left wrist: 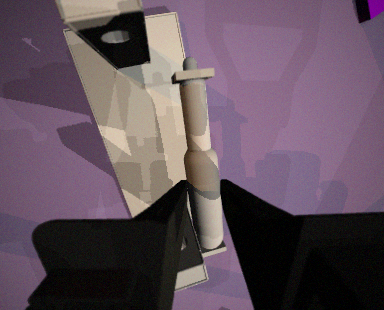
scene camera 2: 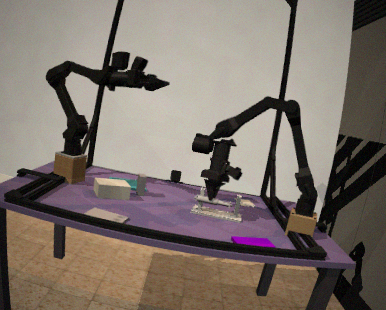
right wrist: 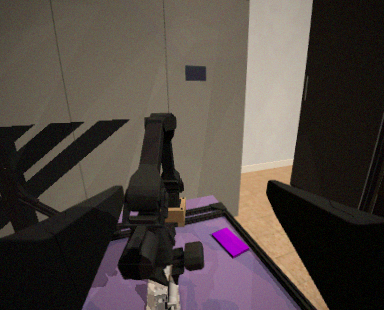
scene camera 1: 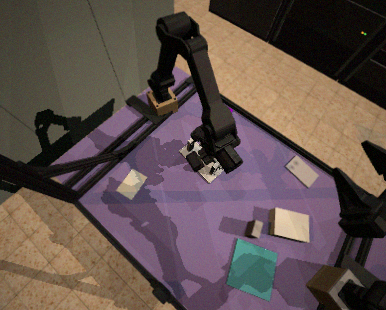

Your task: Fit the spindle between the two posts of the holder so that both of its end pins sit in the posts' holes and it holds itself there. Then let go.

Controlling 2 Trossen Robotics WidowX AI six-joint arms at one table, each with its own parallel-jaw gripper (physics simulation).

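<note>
The pale spindle is held above the table beside the holder's centre line. My left gripper is shut on it, pointing down. The pale holder stands on the table with two upright posts. In the left wrist view the spindle lies along the right edge of the holder's base, angled to it. Its far end pin is apart from the far post's hole, to the right. The near pin is hidden. My right gripper is open and empty, high above the table.
A cream box and small block stand near a teal sheet. A pale flat plate, a cream piece and a magenta sheet lie apart on the table.
</note>
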